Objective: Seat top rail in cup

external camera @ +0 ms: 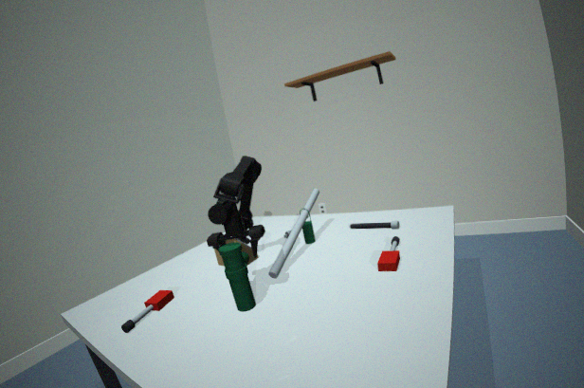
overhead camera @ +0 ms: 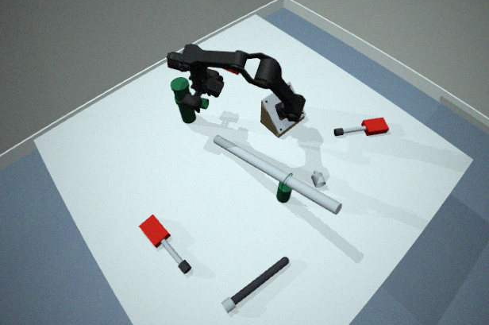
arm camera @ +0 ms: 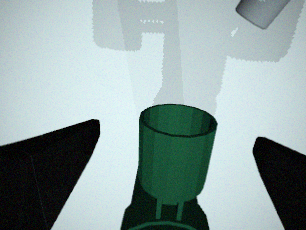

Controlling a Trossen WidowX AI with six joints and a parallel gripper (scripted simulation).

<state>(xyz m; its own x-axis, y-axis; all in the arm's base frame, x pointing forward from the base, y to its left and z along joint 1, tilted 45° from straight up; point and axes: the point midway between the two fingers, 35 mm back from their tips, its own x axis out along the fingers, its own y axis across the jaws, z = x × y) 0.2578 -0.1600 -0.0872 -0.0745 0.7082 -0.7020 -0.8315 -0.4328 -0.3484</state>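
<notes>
My gripper tip is 10 mm short of the green rail-end cup and 20 mm to the left of it. Round my gripper tip: small grey fitting (190 mm behind, 450 mm to the left, 100 mm below); small green post (50 mm behind, 430 mm to the left, 20 mm below).
</notes>
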